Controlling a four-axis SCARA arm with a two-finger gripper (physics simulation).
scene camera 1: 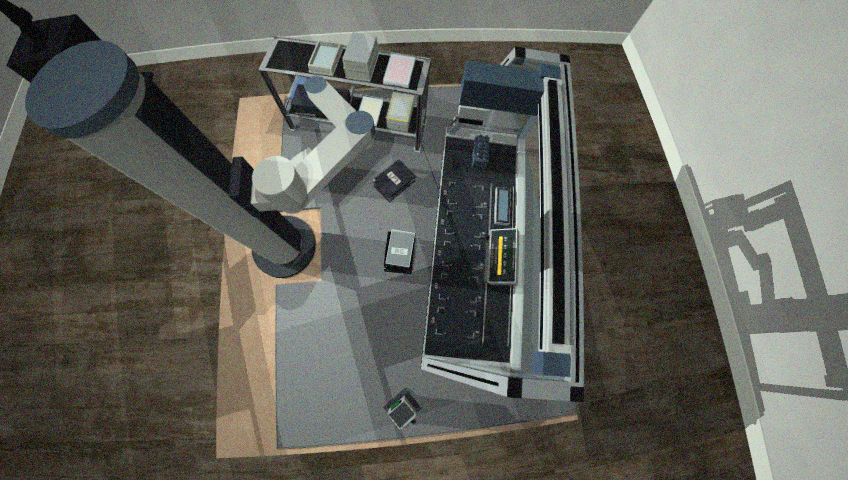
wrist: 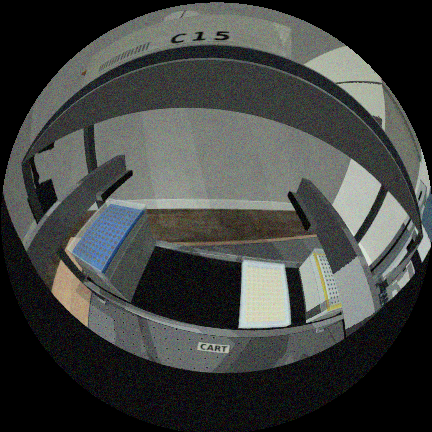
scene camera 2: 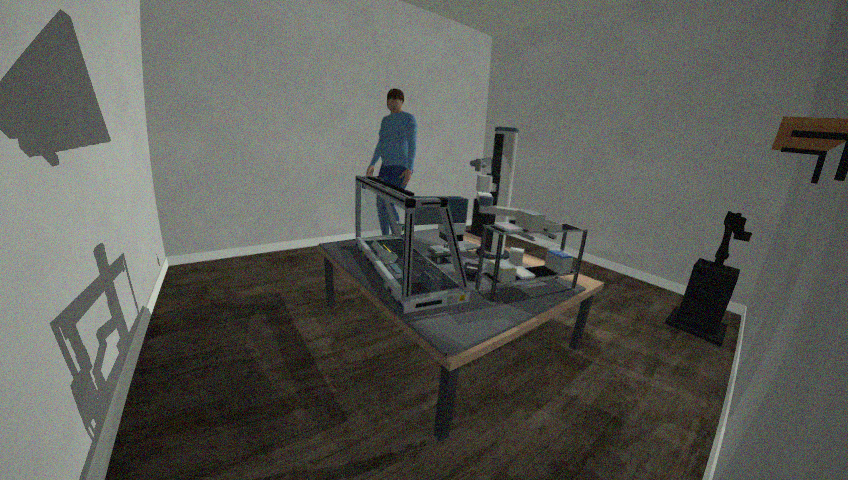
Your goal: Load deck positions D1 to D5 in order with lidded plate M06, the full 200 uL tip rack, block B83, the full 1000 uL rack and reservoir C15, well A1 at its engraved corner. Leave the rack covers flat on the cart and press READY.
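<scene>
My gripper (wrist: 208, 168) is open and empty, its fingers spread left and right above the lower shelf of the cart (scene camera 1: 277, 98) (wrist: 215, 331). In scene camera 1 the arm's end hides it. A blue-topped tip rack (wrist: 111, 235) (scene camera 2: 559, 255) stands at the left of that shelf, a pale yellow plate (wrist: 265, 295) (scene camera 1: 371, 108) right of centre, and a yellow-banded tip rack (wrist: 327, 282) (scene camera 1: 399, 113) at the right. A grey face marked C15 (wrist: 200, 37) shows at the top of the wrist view. The black deck (scene camera 1: 464, 350) has corner-marked positions with no labware on them.
The upper shelf holds a pale-blue-topped box (scene camera 1: 325, 57), a tall grey box (scene camera 1: 359, 58) and a pink plate (scene camera 1: 399, 69). A dark block (scene camera 1: 394, 179), a grey-topped item (scene camera 1: 399, 249) and a small device (scene camera 1: 402, 410) lie between the arm column (scene camera 1: 178, 178) and deck or nearby. A person (scene camera 2: 397, 139) stands behind the table.
</scene>
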